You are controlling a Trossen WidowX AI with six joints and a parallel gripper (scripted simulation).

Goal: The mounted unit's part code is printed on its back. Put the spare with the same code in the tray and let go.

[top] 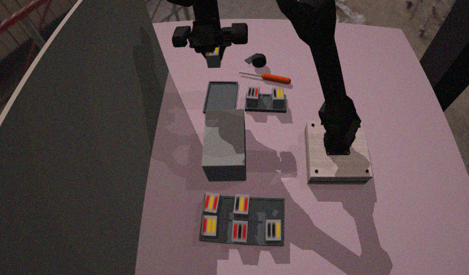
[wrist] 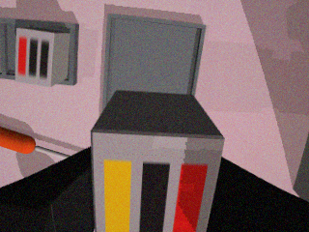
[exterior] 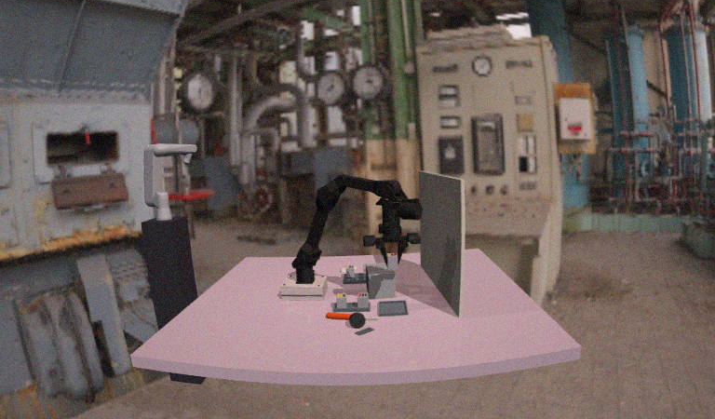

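My gripper tip is now 160 mm above the flat grey tray. The rest, counted from my gripper tip: upright grey panel 220 mm to the left, 190 mm ahead, 60 mm above; then black round part 150 mm to the right, 140 mm below, 120 mm behind; then grey box 210 mm to the left, 110 mm below, 40 mm behind.
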